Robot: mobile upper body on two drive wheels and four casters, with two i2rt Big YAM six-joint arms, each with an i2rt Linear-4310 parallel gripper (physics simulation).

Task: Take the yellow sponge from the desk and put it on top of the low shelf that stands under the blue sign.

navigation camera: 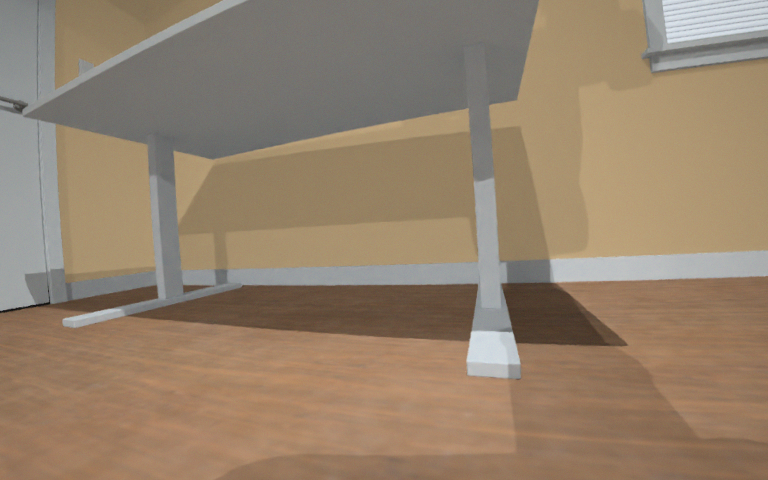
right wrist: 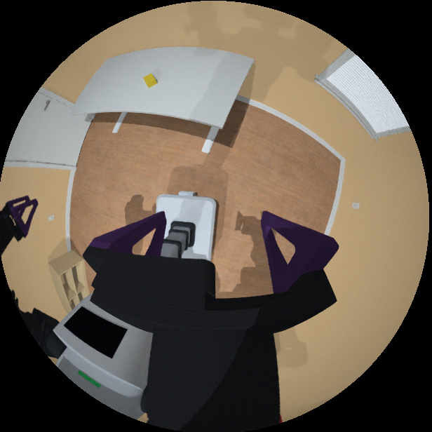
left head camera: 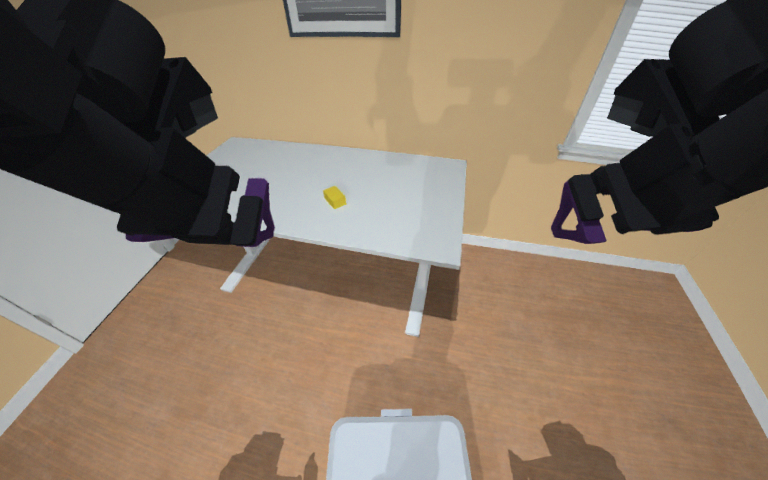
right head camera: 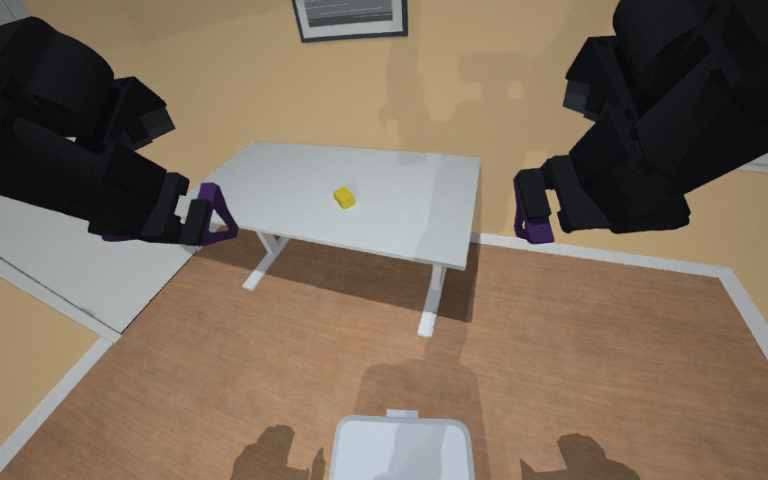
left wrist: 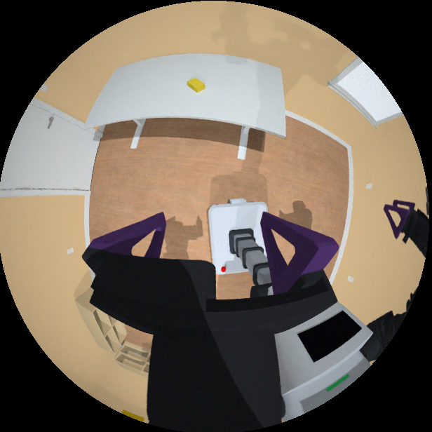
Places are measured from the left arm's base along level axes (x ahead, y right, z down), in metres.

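Pixels of known places: left gripper, fingertip midpoint: (left head camera: 235, 230) (right head camera: 205, 231); right gripper, fingertip midpoint: (left head camera: 588, 228) (right head camera: 557, 227).
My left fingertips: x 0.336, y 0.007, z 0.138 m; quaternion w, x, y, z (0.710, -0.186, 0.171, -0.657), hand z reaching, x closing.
Behind a point stands the place of what it marks.
The yellow sponge (left head camera: 334, 196) @[x 1.074, y -0.030, z 0.645 m] (right head camera: 343, 197) @[x 1.071, y -0.029, z 0.645 m] (left wrist: 196, 85) (right wrist: 150, 80) lies on the white desk (left head camera: 396, 192) @[x 1.156, y 0.248, z 0.690 m] (right head camera: 407, 192) @[x 1.153, y 0.256, z 0.690 m] (left wrist: 240, 95) (right wrist: 200, 85) (navigation camera: 339, 56) @[x 1.065, y 0.068, z 0.715 m], left of the desk's middle in the head views. My left gripper (left head camera: 215, 229) @[x 0.336, y 0.007, z 0.138 m] (right head camera: 175, 226) (left wrist: 212, 217) and my right gripper (left head camera: 623, 226) (right head camera: 600, 223) (right wrist: 213, 216) are open and empty, held high, apart from the sponge. The blue sign does not show. A beige shelf unit (left wrist: 84, 295) (right wrist: 67, 262) and a lower one (left wrist: 135, 346) stand behind me; I cannot tell whether either is the one under the sign.
The desk has T-shaped legs; its right foot (left head camera: 417, 316) (navigation camera: 492, 353) reaches toward my white base (left head camera: 396, 452) @[x 0.198, y 0.219, z 1.150 m] (right head camera: 402, 452) @[x 0.202, y 0.231, z 1.150 m]. A white door (left head camera: 56, 254) @[x 0.980, y -1.600, z 0.901 m] (left wrist: 45, 150) is at the left. A window (left wrist: 372, 92) (right wrist: 370, 95) is at the right. A yellow patch (left wrist: 132, 415) shows on the wall behind.
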